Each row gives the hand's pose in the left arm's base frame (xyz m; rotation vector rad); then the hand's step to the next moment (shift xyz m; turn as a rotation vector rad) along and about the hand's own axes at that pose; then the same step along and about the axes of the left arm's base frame.
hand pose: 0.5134 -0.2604 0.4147 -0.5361 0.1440 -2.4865
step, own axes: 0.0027 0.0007 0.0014 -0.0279 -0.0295 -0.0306
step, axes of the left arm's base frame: -0.0011 -0.0021 0.0021 -0.0071 0.0396 -0.0311
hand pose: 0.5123 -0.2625 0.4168 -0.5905 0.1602 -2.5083
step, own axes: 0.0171 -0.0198 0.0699 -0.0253 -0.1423 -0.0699
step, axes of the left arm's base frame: 0.0085 0.0081 0.0737 -0.0817 0.1326 -0.0391
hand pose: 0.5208 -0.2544 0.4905 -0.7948 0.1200 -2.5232
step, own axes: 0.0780 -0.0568 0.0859 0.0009 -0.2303 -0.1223
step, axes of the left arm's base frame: -0.0316 0.0178 0.1240 -0.1671 0.1941 -0.0492
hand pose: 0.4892 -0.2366 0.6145 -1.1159 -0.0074 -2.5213
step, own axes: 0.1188 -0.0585 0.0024 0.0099 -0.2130 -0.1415
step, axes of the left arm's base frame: -0.0911 0.0141 0.0951 -0.1803 0.1719 -0.0584
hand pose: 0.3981 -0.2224 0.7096 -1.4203 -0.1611 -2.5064
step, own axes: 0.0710 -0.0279 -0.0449 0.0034 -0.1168 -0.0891
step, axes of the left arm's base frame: -0.0796 0.0051 0.0383 -0.1074 0.0921 -0.0397
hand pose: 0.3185 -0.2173 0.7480 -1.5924 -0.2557 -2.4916
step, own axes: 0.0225 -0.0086 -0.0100 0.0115 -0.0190 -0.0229
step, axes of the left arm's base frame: -0.0201 0.0048 0.0159 -0.0294 0.0124 0.0000
